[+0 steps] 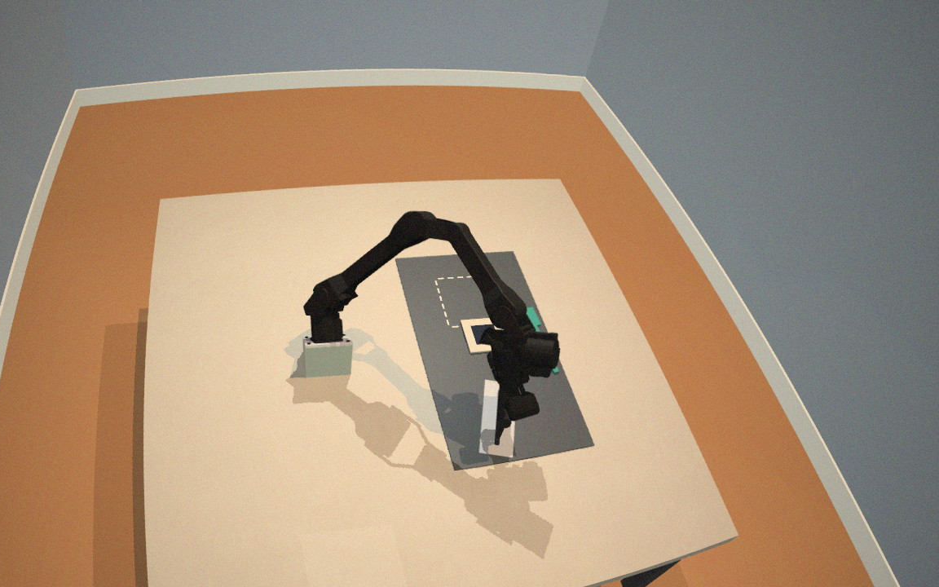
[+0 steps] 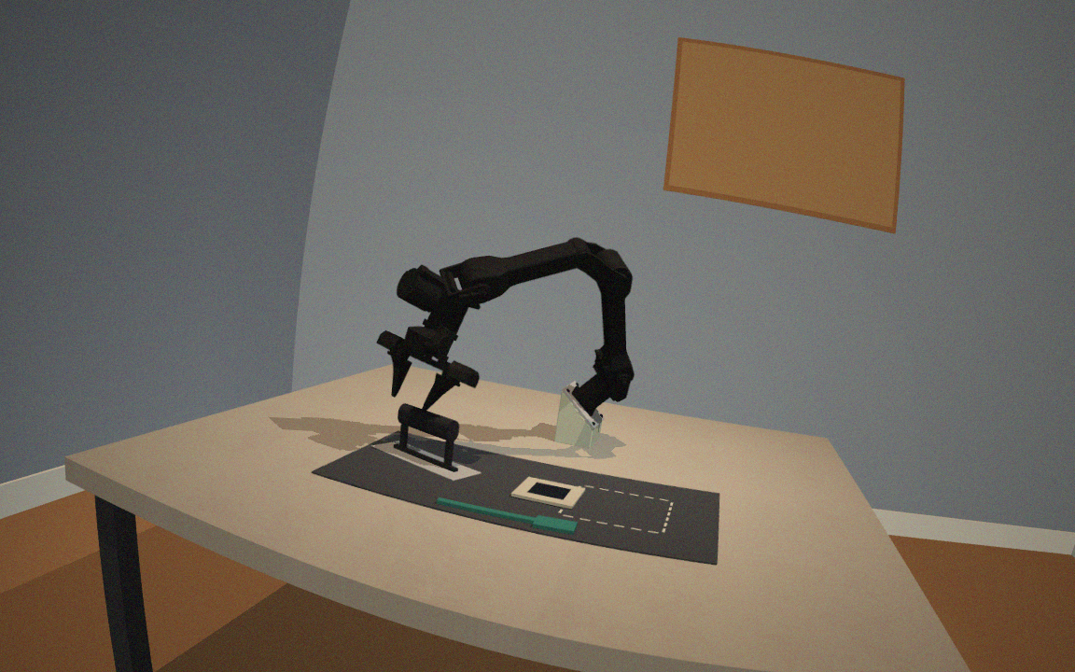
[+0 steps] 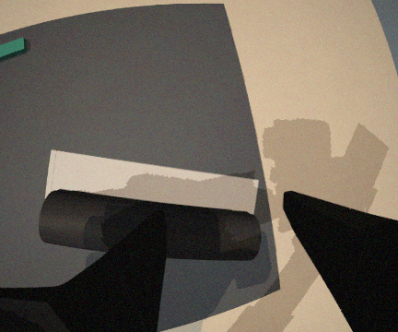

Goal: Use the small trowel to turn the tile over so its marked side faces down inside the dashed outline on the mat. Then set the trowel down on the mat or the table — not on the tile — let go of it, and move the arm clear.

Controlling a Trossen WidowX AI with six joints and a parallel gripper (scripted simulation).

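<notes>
Now: the dark mat 240 mm to the left of my gripper tip, 120 mm below it and 40 mm ahead of it. From my gripper tip the other things lie so: green trowel: 250 mm to the left, 180 mm ahead, 90 mm below; cream tile: 270 mm to the left, 90 mm below, 40 mm ahead.
</notes>
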